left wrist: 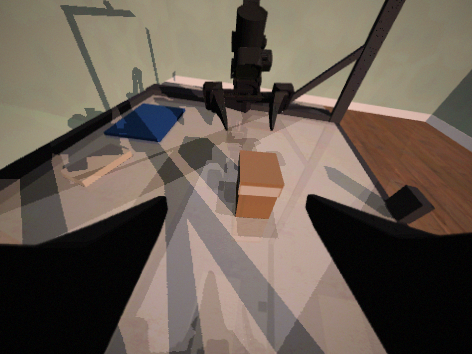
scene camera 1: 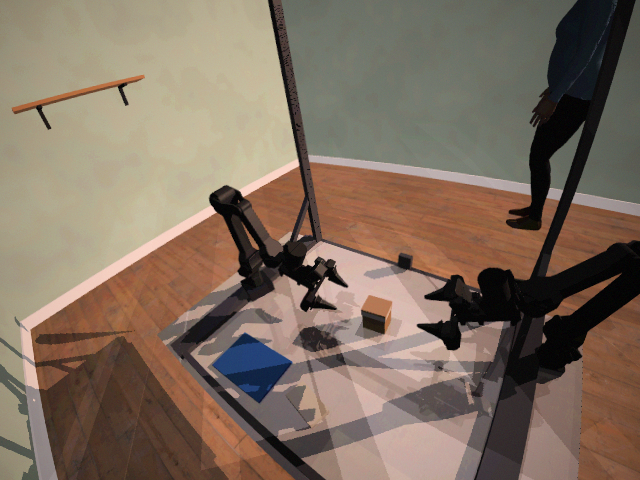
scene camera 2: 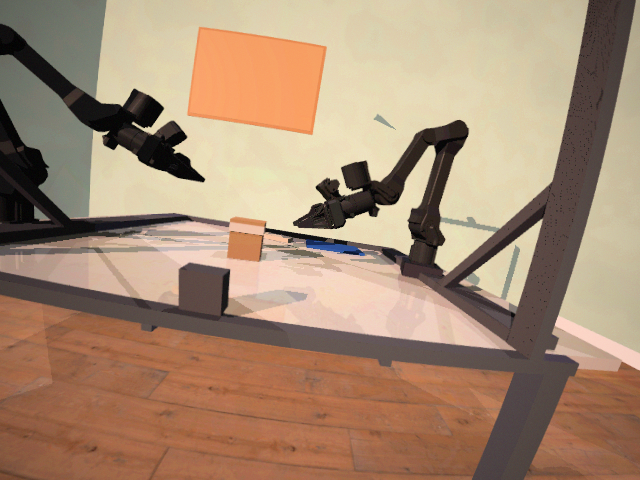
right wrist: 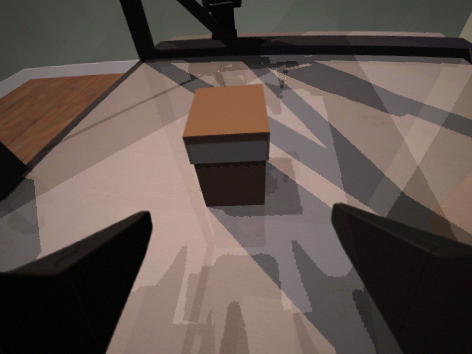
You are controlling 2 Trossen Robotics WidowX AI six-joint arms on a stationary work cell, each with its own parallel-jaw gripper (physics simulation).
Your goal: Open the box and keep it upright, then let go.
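Places are measured from the left arm's base along level axes (x ahead, y left, z up), in metres.
Pixels of known places: left gripper, fingertip midpoint: (left wrist: pixel 238 201) (scene camera 1: pixel 421 311) (scene camera 2: pixel 199 178); right gripper, fingertip midpoint: (left wrist: pixel 249 129) (scene camera 1: pixel 342 297) (scene camera 2: pixel 295 224) (right wrist: pixel 242 216); left arm's base, origin of the base link: (scene camera 1: pixel 550 359) (scene camera 2: pixel 10 220); right arm's base, origin of the base link: (scene camera 1: pixel 255 281) (scene camera 2: pixel 421 262).
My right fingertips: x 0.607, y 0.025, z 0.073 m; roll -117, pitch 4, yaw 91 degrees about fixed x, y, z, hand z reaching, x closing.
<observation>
Ahead of a thing's pixels: the offset from my right fingertips to its top centre. "spot": to the spot under its first point.
A small orange-brown box @(dx -0.109, dy -0.008, dz -0.003 m) (scene camera 1: pixel 376 313) (scene camera 2: pixel 246 242) (left wrist: pixel 260 170) (right wrist: pixel 229 112) with a pale band below its top stands upright on the pale table. Its top looks closed. My left gripper (scene camera 1: pixel 422 311) (scene camera 2: pixel 203 180) (left wrist: pixel 238 201) is open and empty, in the air to the right of the box in scene camera 1 and higher than it in scene camera 2. My right gripper (scene camera 1: pixel 341 297) (scene camera 2: pixel 294 224) (left wrist: pixel 249 129) (right wrist: pixel 242 216) is open and empty, on the opposite side of the box and apart from it. The box's underside is hidden.
A flat blue square @(spot: dx +0.197, dy +0.256, dz -0.085 m) (scene camera 1: pixel 252 356) (scene camera 2: pixel 330 246) (left wrist: pixel 146 121) lies near the table edge, with a thin pale tile @(dx -0.030, dy +0.308, dz -0.078 m) (left wrist: pixel 107 170) beside it. A dark block @(dx -0.125, dy -0.302, dz -0.035 m) (scene camera 1: pixel 405 260) (scene camera 2: pixel 203 290) (left wrist: pixel 406 204) stands at another edge. Dark frame posts (scene camera 1: pixel 295 113) (scene camera 2: pixel 584 155) rise at the table's corners.
</observation>
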